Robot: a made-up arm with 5 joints. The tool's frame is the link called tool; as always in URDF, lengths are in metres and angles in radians.
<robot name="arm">
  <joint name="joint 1" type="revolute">
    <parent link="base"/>
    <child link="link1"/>
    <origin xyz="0 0 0.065" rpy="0 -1.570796 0"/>
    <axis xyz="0 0 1"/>
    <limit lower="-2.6" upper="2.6"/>
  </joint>
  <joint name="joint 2" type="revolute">
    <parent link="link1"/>
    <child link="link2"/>
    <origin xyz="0.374 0.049 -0.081" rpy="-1.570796 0 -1.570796"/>
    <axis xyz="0 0 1"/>
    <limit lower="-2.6" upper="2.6"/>
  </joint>
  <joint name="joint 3" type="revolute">
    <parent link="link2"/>
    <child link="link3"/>
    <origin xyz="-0.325 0.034 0.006" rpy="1.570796 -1.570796 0"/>
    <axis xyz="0 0 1"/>
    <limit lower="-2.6" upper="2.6"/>
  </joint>
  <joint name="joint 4" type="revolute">
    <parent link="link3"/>
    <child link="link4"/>
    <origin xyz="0.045 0.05 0.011" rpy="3.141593 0 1.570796"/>
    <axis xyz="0 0 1"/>
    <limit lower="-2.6" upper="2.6"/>
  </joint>
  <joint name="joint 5" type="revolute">
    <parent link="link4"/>
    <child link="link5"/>
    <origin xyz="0.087 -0.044 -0.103" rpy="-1.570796 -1.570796 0"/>
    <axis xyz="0 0 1"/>
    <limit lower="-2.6" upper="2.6"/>
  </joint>
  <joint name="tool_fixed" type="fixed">
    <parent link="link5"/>
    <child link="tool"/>
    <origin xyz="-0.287 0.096 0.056"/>
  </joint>
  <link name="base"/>
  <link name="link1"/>
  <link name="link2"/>
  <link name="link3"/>
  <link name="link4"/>
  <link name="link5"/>
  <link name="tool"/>
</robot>
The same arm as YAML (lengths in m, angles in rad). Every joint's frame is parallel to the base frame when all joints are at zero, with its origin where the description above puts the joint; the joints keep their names.
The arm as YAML. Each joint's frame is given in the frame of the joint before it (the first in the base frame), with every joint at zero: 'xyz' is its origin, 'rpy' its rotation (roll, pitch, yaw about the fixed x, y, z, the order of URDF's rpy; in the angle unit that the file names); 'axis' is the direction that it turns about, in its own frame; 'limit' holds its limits. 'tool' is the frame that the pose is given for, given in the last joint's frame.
units:
  length: m
  angle: rad
joints:
  - name: joint 1
    type: revolute
    origin:
      xyz: [0.0, 0.0, 0.065]
      rpy: [0.0, 0.0, 0.0]
    axis: "-x"
    limit:
      lower: -2.6
      upper: 2.6
  - name: joint 2
    type: revolute
    origin:
      xyz: [0.081, 0.049, 0.374]
      rpy: [0.0, 0.0, 0.0]
    axis: "+z"
    limit:
      lower: -2.6
      upper: 2.6
  - name: joint 3
    type: revolute
    origin:
      xyz: [0.034, 0.325, 0.006]
      rpy: [0.0, 0.0, 0.0]
    axis: "-x"
    limit:
      lower: -2.6
      upper: 2.6
  - name: joint 4
    type: revolute
    origin:
      xyz: [-0.011, 0.05, 0.045]
      rpy: [0.0, 0.0, 0.0]
    axis: "+x"
    limit:
      lower: -2.6
      upper: 2.6
  - name: joint 5
    type: revolute
    origin:
      xyz: [-0.103, 0.087, -0.044]
      rpy: [0.0, 0.0, 0.0]
    axis: "+z"
    limit:
      lower: -2.6
      upper: 2.6
tool:
  origin:
    xyz: [-0.287, 0.096, 0.056]
    rpy: [0.0, 0.0, 0.0]

